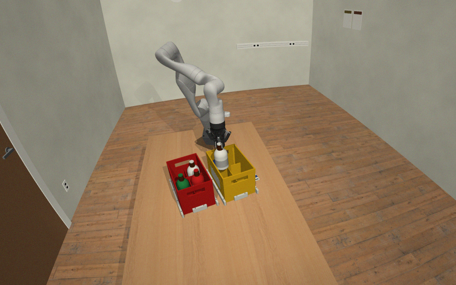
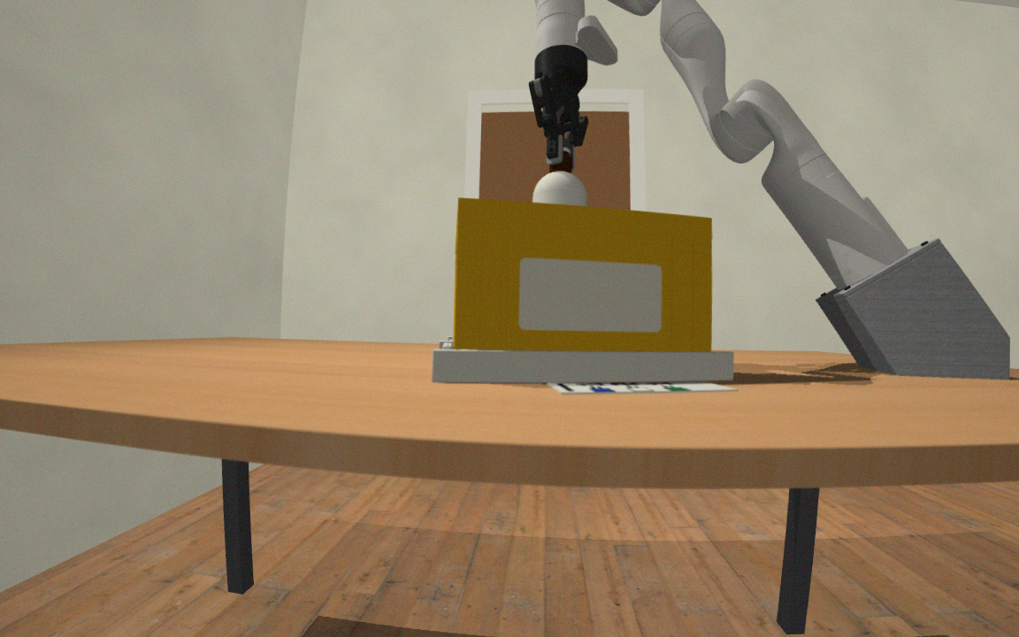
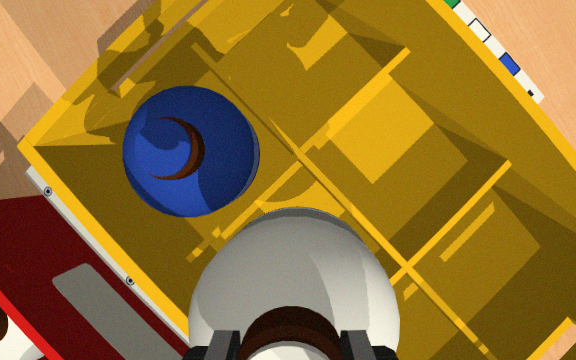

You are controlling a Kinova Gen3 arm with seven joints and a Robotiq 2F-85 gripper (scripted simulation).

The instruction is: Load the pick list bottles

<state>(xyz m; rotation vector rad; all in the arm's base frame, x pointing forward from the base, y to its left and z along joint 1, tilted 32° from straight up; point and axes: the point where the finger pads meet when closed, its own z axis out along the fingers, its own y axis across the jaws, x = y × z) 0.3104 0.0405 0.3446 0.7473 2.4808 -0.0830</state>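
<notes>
Right now my hand is 21 cm above the yellow crate and 5 cm to the right of it. Round my hand: red bottle (20 cm below, 15 cm to the right, 1 cm ahead); then red crate (21 cm below, 19 cm to the right, 1 cm ahead); then blue bottle (20 cm below, 8 cm behind, 1 cm to the right).
</notes>
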